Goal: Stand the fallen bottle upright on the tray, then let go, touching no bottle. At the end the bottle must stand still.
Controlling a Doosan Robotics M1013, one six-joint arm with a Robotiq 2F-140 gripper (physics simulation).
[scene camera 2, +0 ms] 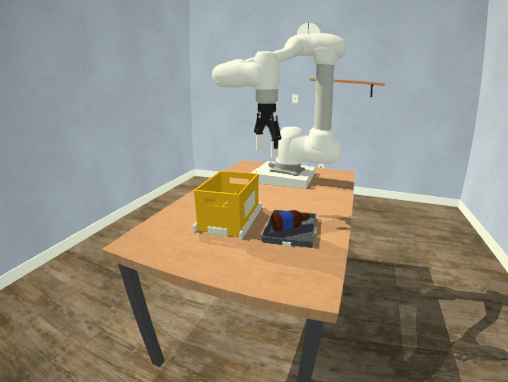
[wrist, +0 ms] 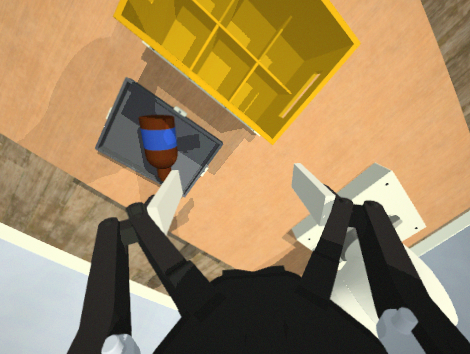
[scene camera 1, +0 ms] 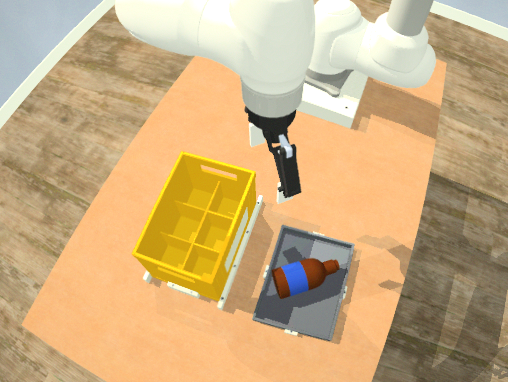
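A brown bottle with a blue band lies on its side on the dark grey tray. In scene camera 1 its base points left, toward the crate, and its neck points right, over the tray's right part. My gripper is open, with nothing between its fingers. It hangs high above the table, on the robot-base side of the tray, apart from the bottle. In the wrist view the left fingertip overlaps the view of the neck's end.
A yellow crate with dividers stands beside the tray, left of it in both scene views, higher than the tray. White strips run along the crate's foot. The robot's white base plate stands at the table's back.
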